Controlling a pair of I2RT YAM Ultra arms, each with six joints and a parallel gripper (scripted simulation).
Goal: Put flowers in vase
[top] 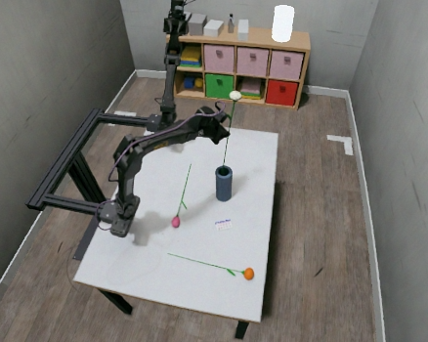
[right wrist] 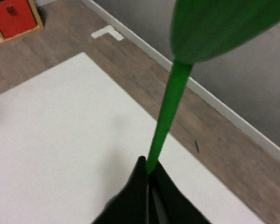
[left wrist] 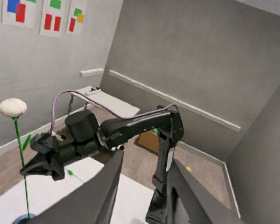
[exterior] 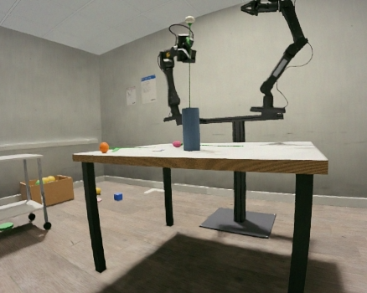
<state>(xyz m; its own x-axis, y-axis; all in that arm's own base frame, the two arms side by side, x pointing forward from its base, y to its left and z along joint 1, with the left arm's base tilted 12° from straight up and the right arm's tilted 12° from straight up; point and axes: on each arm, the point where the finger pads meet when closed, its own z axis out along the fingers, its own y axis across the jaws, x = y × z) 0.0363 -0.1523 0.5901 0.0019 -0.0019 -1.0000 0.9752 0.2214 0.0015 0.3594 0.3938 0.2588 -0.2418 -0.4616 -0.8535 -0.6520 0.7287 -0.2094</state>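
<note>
My right hand is 10 mm short of the white flower, 10 mm to the right of it and 150 mm below it. From my right hand the other things lie so: orange flower 150 mm ahead, 450 mm to the right, 430 mm below; then pink flower 220 mm behind, 200 mm to the right, 440 mm below; then small printed card 20 mm ahead, 200 mm to the right, 450 mm below.
</note>
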